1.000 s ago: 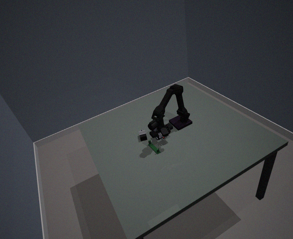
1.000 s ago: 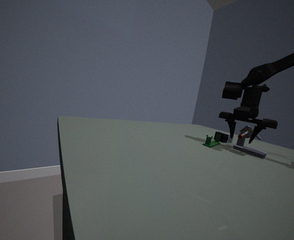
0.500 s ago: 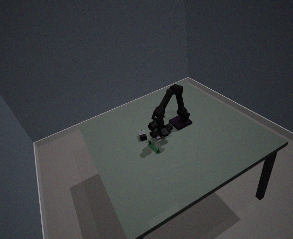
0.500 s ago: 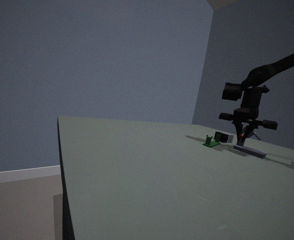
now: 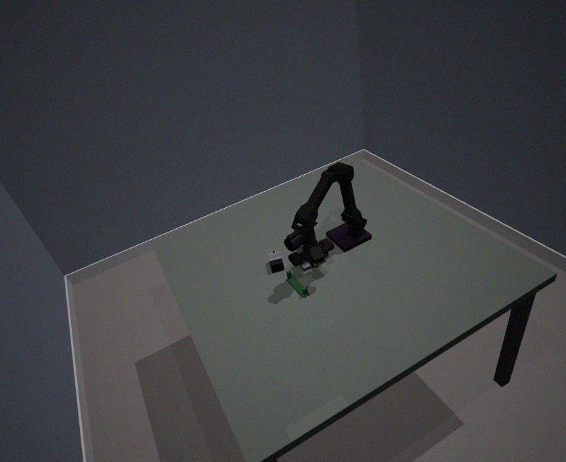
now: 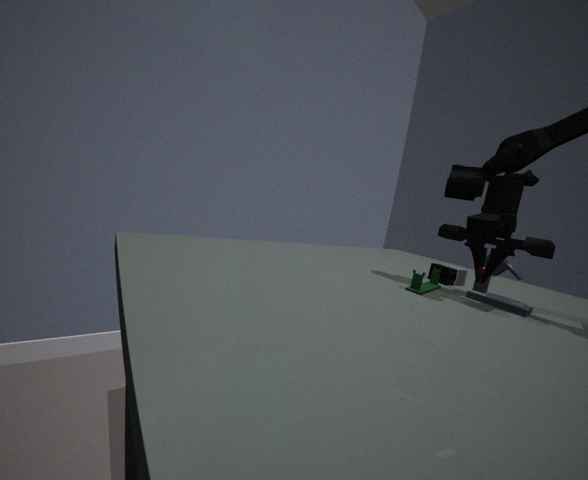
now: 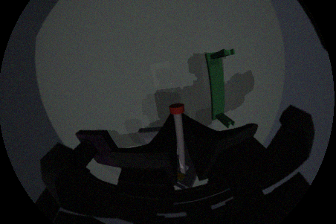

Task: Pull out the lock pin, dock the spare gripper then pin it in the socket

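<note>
The green cradle is 100 mm ahead of my gripper tip, 20 mm to the left of it and 20 mm below it. From my gripper tip the other things lie so: grey mount (10 mm behind, 90 mm to the right, 10 mm above); then spare gripper (110 mm ahead, 170 mm to the right, 20 mm below).
</note>
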